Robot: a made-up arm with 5 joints.
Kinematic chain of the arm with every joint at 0, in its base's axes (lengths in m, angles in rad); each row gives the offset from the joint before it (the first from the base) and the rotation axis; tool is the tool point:
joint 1: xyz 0 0 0.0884 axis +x
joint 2: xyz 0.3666 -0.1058 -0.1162 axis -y
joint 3: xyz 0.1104 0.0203 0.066 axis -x
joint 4: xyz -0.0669 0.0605 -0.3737 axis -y
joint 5: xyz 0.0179 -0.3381 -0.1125 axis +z
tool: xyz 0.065 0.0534 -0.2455
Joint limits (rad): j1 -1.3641..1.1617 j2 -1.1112..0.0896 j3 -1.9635..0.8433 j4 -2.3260..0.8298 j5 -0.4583..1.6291
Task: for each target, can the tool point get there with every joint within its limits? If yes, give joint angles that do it. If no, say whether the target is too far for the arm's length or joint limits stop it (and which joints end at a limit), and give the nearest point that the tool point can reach.
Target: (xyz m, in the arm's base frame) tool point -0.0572 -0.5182 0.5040
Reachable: yes | joints -1.0153 -0.9265 0.5203 -0.8684 -0.1809
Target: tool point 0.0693 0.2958 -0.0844
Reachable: yes | joints -0.6221 -0.7792 -1.6423 -1.5973 0.5019
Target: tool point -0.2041 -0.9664 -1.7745
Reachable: no: too far | nearest point 0.1698 -0.3969 -0.6768 | short by 1.292 m
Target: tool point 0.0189 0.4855 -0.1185
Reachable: yes | joints 0.1644 -0.4043 -1.3606 -1.1864 -0.1983
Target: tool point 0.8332 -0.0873 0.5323
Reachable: no: joint limits stop it (at a limit: joint 1, joint 2, joint 3, joint 4, joint 5) | nearest point 0.7492 -0.3154 0.6986 | short by 0.295 m
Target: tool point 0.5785 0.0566 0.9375
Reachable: no: joint limits stop it (at a limit: joint 1, joint 2, joint 3) | nearest point 0.5167 0.2050 0.7041 | short by 0.283 m
